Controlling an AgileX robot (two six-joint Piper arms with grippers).
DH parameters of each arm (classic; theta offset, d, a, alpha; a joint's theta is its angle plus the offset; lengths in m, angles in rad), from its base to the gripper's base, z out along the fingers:
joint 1: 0 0.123 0 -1.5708
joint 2: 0.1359 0 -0.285 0
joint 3: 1.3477 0 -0.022 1.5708
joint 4: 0 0.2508 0 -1.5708
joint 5: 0 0 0.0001 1.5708
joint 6: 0 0.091 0 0
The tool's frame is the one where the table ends.
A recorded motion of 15 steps. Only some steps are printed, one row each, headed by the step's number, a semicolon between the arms.
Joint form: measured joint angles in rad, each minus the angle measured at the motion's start. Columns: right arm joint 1, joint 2, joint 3, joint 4, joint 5, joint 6; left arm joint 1, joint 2, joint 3, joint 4, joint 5, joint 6.
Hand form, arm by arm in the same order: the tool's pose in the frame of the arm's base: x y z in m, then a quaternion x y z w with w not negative. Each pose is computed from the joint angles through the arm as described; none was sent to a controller.
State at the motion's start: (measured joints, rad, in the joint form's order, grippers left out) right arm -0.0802 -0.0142 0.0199 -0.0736 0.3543 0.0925; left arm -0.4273 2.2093 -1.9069 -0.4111 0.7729 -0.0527
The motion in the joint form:
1: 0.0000 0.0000 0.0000 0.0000 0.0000 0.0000; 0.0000 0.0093 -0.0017 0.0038 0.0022 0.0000
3: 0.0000 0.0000 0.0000 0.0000 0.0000 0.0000; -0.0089 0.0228 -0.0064 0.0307 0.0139 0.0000
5: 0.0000 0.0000 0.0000 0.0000 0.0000 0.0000; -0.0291 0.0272 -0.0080 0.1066 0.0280 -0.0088
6: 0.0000 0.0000 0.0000 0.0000 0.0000 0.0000; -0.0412 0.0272 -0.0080 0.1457 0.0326 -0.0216
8: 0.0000 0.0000 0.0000 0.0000 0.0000 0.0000; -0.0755 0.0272 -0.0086 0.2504 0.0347 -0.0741
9: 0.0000 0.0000 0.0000 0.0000 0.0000 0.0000; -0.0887 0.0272 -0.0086 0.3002 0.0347 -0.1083
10: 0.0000 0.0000 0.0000 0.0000 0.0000 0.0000; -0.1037 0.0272 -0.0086 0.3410 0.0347 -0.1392
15: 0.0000 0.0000 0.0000 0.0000 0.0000 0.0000; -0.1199 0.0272 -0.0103 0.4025 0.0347 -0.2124
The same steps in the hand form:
1: 0.0525 -0.0066 0.1754 0.04896 0.79489 -0.02731 0.60416; 0.4455 -0.2306 0.2195 0.07805 0.94136 -0.23730 0.22680
3: 0.0525 -0.0066 0.1754 0.04896 0.79489 -0.02731 0.60416; 0.4447 -0.2337 0.2129 0.08980 0.94495 -0.22510 0.21984
5: 0.0525 -0.0066 0.1754 0.04896 0.79489 -0.02731 0.60416; 0.4410 -0.2383 0.2090 0.11541 0.94901 -0.19547 0.21874
6: 0.0525 -0.0066 0.1754 0.04896 0.79489 -0.02731 0.60416; 0.4386 -0.2413 0.2081 0.12512 0.95039 -0.18159 0.21938
8: 0.0525 -0.0066 0.1754 0.04896 0.79489 -0.02731 0.60416; 0.4330 -0.2501 0.2068 0.14210 0.95228 -0.14778 0.22613
9: 0.0525 -0.0066 0.1754 0.04896 0.79489 -0.02731 0.60416; 0.4311 -0.2529 0.2063 0.14408 0.95323 -0.13266 0.23023
10: 0.0525 -0.0066 0.1754 0.04896 0.79489 -0.02731 0.60416; 0.4286 -0.2570 0.2061 0.14625 0.95357 -0.12125 0.23368
15: 0.0525 -0.0066 0.1754 0.04896 0.79489 -0.02731 0.60416; 0.4266 -0.2606 0.2064 0.13362 0.95565 -0.10716 0.23959

